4 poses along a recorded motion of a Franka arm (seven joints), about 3 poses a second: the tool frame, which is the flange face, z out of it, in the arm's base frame.
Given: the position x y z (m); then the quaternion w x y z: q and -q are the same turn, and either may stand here.
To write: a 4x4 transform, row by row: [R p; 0 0 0 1], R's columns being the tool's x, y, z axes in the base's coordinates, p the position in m. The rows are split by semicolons. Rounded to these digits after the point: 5 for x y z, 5 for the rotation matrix.
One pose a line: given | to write
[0.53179, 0.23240, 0.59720, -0.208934, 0.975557, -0.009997, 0.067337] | 0.99073, 0.00863, 0.13556, 0.53179; -0.04764, -0.91249, 0.40631, 0.23240; 0.12720, -0.40900, -0.90362, 0.59720; 0, 0, 0, 1
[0.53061, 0.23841, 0.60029, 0.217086, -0.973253, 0.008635, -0.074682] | 0.98870, 0.01562, 0.14912, 0.53061; -0.04923, -0.90560, 0.42127, 0.23841; 0.14162, -0.42385, -0.89459, 0.60029; 0, 0, 0, 1
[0.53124, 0.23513, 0.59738, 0.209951, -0.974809, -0.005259, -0.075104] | 0.98866, 0.04179, 0.14422, 0.53124; -0.02128, -0.91179, 0.41011, 0.23513; 0.14863, -0.40853, -0.90056, 0.59738; 0, 0, 0, 1
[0.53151, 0.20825, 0.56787, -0.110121, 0.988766, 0.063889, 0.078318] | 0.97957, 0.14359, 0.14081, 0.53151; 0.10909, -0.96758, 0.22778, 0.20825; 0.16895, -0.20776, -0.96348, 0.56787; 0, 0, 0, 1
